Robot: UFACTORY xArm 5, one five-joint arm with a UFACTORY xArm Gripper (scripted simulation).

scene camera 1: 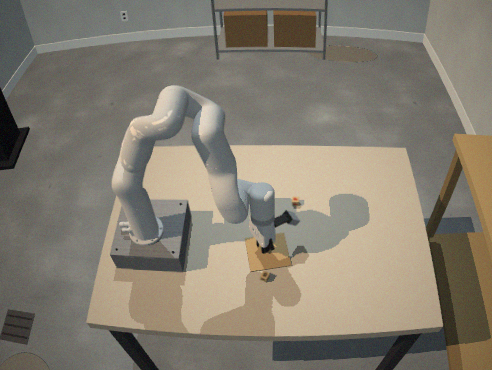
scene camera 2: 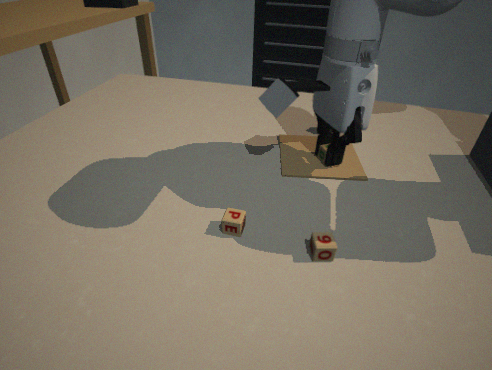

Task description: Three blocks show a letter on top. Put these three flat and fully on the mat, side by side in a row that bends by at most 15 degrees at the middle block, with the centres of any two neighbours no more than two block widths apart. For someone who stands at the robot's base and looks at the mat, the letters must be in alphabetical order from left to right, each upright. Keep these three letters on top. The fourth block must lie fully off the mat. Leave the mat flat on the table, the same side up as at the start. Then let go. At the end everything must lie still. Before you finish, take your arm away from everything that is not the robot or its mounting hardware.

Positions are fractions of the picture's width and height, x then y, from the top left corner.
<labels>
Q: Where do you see a tan mat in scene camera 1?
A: At 0.57,0.70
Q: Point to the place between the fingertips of my gripper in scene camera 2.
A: At 0.67,0.43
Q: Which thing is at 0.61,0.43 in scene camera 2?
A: A tan mat.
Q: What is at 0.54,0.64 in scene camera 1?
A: My gripper.
</labels>
